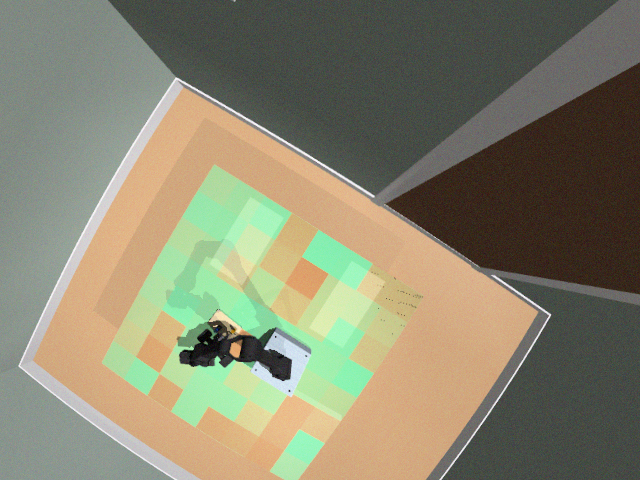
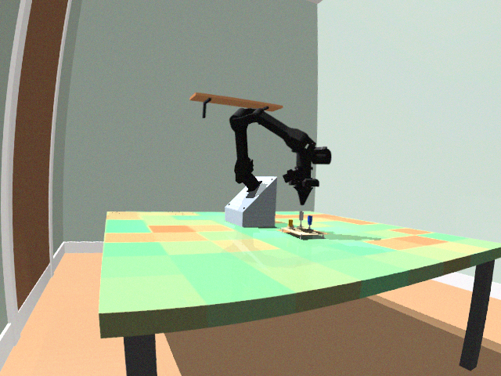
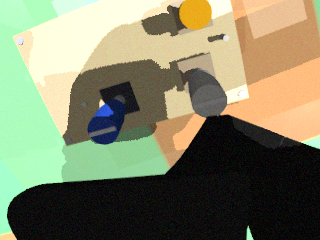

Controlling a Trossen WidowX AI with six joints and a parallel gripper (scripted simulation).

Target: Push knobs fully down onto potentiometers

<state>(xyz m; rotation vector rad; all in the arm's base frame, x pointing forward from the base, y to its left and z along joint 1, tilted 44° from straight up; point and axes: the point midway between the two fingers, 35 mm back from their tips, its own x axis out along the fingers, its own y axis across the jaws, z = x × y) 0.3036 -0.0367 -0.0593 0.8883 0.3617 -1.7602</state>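
Right now my gripper tip is 40 mm above the white knob. The rest, counted from my gripper tip: blue knob (60 mm ahead, 10 mm to the right, 50 mm below).
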